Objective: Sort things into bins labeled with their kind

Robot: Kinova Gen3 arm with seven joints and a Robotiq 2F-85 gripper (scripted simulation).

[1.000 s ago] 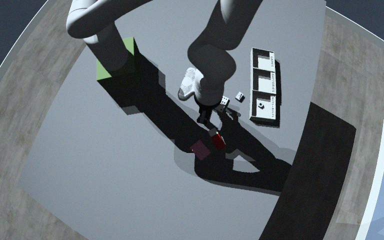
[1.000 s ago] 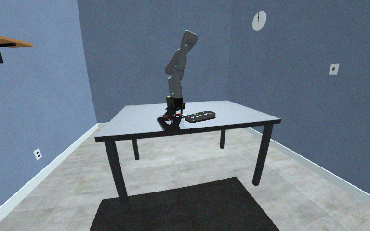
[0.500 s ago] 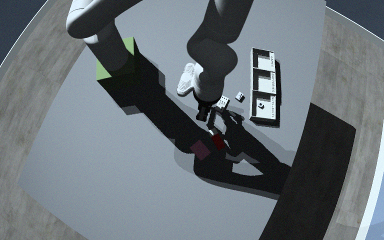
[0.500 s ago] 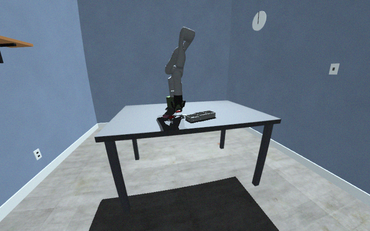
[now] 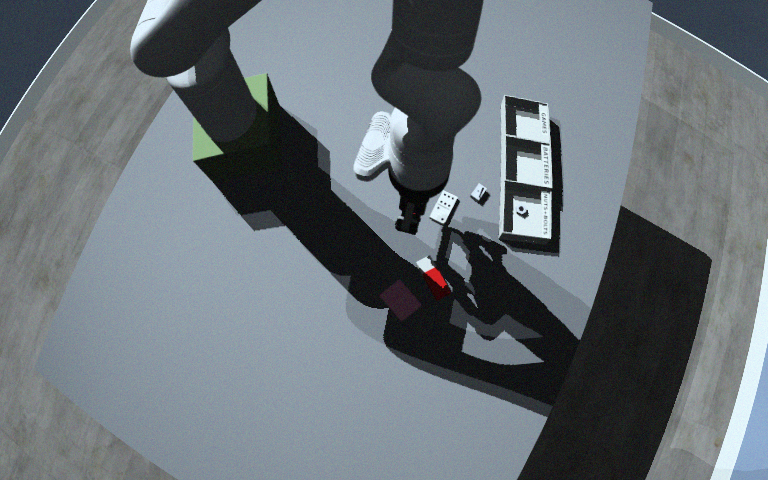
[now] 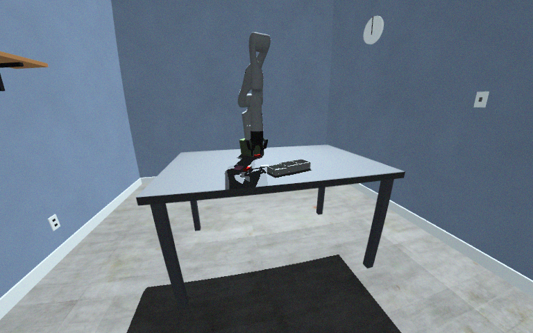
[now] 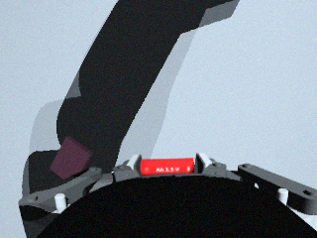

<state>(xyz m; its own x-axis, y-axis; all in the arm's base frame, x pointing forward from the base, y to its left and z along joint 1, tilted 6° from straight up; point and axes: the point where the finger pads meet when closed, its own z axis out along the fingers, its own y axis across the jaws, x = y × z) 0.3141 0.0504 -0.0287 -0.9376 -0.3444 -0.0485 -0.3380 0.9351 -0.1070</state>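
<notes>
My hand is 10 mm above the red battery. The rest, counted from my hand: white domino 30 mm ahead, 50 mm to the left, 70 mm below; then red-and-white eraser 70 mm ahead, 50 mm to the right, 70 mm below; then pink block 50 mm ahead, 110 mm to the right, 70 mm below.
</notes>
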